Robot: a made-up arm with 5 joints.
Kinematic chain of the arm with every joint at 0, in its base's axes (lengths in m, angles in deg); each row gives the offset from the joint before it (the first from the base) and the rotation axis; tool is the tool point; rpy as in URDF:
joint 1: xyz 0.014 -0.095 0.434 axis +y
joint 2: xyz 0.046 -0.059 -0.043 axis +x
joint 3: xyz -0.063 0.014 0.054 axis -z
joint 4: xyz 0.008 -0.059 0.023 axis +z
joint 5: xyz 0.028 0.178 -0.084 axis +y
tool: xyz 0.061 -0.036 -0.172 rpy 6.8 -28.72 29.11
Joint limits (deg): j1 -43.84..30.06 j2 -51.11..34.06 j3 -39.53..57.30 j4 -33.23..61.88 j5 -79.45..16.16
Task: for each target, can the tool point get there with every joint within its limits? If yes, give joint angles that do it. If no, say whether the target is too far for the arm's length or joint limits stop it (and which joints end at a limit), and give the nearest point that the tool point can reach.
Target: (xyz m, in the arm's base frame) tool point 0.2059 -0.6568 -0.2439
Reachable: no: too far | nearest point 0.0782 -0.3077 0.2073 | short by 0.585 m
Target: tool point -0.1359 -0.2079 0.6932
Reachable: no: joint limits stop it (at a limit: joint 1, joint 2, joint 3, joint 4, joint 5) | nearest point -0.0357 -0.2843 0.5980 | short by 0.158 m
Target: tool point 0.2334 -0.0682 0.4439
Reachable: yes | joints -36.49 -31.97 4.73 9.91 -65.74
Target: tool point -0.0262 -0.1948 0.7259
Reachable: no: joint limits stop it (at a limit: joint 1, joint 2, joint 4, joint 5) | nearest point 0.0279 -0.2629 0.6222 | short by 0.135 m
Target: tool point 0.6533 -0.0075 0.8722
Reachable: no: too far | nearest point 0.2438 -0.0964 0.5495 | short by 0.529 m
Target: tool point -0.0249 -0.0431 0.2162
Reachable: yes | joints 17.78 -28.43 10.37 50.43 -39.03
